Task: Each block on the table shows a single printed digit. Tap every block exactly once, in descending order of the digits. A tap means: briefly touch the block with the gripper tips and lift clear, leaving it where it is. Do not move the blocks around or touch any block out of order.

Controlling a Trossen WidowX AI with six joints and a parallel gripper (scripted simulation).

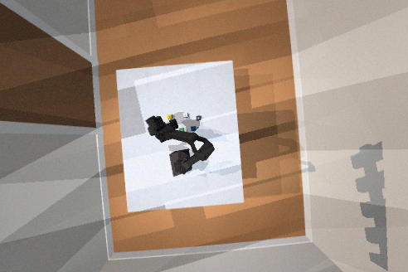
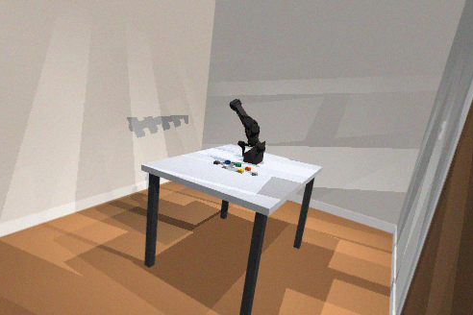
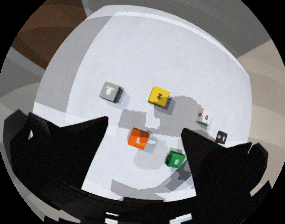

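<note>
Right now my gripper tip is 90 mm above the grey block, 70 mm to the right of it and 40 mm short of it. From my gripper tip the other things lie so: orange block: 90 mm below, 30 mm behind; then yellow block: 90 mm below, 60 mm ahead, 20 mm to the right; then green block: 90 mm to the right, 90 mm below, 60 mm behind.
</note>
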